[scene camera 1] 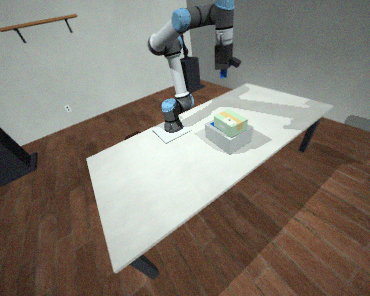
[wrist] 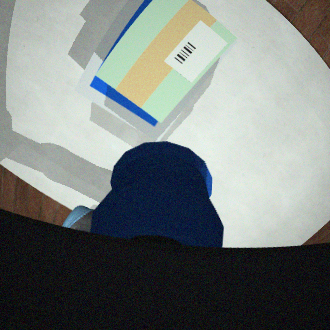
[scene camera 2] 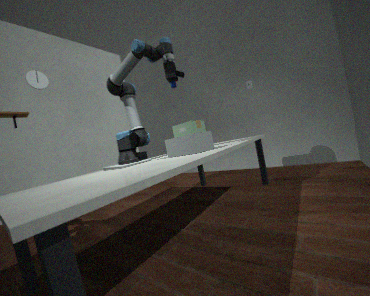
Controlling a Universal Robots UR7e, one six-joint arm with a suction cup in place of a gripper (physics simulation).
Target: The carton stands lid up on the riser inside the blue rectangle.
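Where they show: hand at its tool point: (scene camera 1: pixel 223 76) (wrist: pixel 160 188) (scene camera 2: pixel 173 86); arm's base at its link origin: (scene camera 1: pixel 173 127) (scene camera 2: pixel 129 162).
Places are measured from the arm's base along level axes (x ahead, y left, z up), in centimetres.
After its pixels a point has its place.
Observation:
A light green carton (scene camera 1: pixel 231 121) @[x 48.8, y 13.7, z 18.6 cm] (scene camera 2: pixel 189 128) @[x 49.7, y 9.9, z 14.0 cm] (wrist: pixel 165 85) @[x 40.7, y 14.5, z 18.3 cm] rests flat on the grey riser (scene camera 1: pixel 217 139) @[x 42.1, y 8.6, z 4.3 cm] (scene camera 2: pixel 187 146) @[x 46.8, y 8.2, z 3.5 cm] (wrist: pixel 92 70) @[x 35.8, y 27.6, z 10.4 cm]. An orange band and a white barcode label show on its upward face. The blue rectangle (scene camera 1: pixel 212 123) @[x 32.7, y 13.6, z 10.5 cm] (wrist: pixel 125 103) @[x 32.8, y 19.0, z 10.5 cm] shows as strips along two sides of the carton in the wrist view; its other sides are hidden, so I cannot tell whether the whole base is inside. My gripper (scene camera 1: pixel 223 73) (scene camera 2: pixel 173 85) (wrist: pixel 162 172), a blue suction cup, is open, holds nothing and hangs high above the table, apart from the carton.
The riser stands on the long white table (scene camera 1: pixel 150 185) @[x 38.0, y -42.9, z -1.5 cm] (scene camera 2: pixel 100 187) @[x 55.6, y -53.8, z -1.6 cm]. The arm's base stands on a thin pale plate (scene camera 1: pixel 167 138) @[x 9.1, y -11.9, z -0.1 cm] near the table's back edge. A dark upright object (scene camera 1: pixel 191 72) stands behind the table. Shadows fall across the table's far part.

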